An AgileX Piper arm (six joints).
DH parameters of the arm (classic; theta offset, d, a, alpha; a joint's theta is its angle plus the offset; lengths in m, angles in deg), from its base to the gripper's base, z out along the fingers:
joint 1: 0 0.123 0 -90
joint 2: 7.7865 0 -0.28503 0
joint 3: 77.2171 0 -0.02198 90
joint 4: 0 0.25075 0 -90
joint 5: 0 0 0 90
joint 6: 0 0.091 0 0
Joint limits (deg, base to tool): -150..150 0..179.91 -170..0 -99.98..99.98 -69.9..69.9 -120..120
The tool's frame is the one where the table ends.
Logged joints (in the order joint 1, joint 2, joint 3, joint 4, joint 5, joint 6), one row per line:
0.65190, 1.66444, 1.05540, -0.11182, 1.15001, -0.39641
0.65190, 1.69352, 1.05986, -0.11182, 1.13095, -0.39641
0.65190, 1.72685, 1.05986, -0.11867, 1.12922, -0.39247
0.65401, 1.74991, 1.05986, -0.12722, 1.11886, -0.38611
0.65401, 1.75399, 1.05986, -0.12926, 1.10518, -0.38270
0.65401, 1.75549, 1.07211, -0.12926, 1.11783, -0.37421
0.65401, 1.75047, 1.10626, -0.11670, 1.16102, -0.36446
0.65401, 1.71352, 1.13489, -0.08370, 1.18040, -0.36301
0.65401, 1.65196, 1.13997, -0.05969, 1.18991, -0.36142
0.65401, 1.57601, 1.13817, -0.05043, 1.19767, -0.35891
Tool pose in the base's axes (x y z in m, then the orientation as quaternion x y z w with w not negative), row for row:
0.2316, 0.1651, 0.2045, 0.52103, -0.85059, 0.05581, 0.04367
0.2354, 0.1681, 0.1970, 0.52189, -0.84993, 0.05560, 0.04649
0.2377, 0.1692, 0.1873, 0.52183, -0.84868, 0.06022, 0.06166
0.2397, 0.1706, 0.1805, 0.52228, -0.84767, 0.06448, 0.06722
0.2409, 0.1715, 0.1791, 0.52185, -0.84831, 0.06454, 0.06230
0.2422, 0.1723, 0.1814, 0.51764, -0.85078, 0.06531, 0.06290
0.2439, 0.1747, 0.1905, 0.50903, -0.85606, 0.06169, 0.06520
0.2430, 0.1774, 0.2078, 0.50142, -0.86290, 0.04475, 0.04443
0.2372, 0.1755, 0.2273, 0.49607, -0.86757, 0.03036, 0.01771
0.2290, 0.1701, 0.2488, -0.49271, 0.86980, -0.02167, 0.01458
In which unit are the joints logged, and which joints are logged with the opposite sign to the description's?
The joints are logged in radians. Opposite sign: joint 3.
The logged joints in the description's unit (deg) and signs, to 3 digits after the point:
37.351, 95.365, -60.470, -6.407, 65.891, -22.713
37.351, 97.032, -60.726, -6.407, 64.799, -22.713
37.351, 98.941, -60.726, -6.799, 64.700, -22.487
37.472, 100.262, -60.726, -7.289, 64.106, -22.122
37.472, 100.496, -60.726, -7.406, 63.322, -21.927
37.472, 100.582, -61.427, -7.406, 64.047, -21.441
37.472, 100.295, -63.384, -6.686, 66.522, -20.882
37.472, 98.177, -65.024, -4.796, 67.632, -20.799
37.472, 94.650, -65.315, -3.420, 68.177, -20.708
37.472, 90.299, -65.212, -2.889, 68.621, -20.564

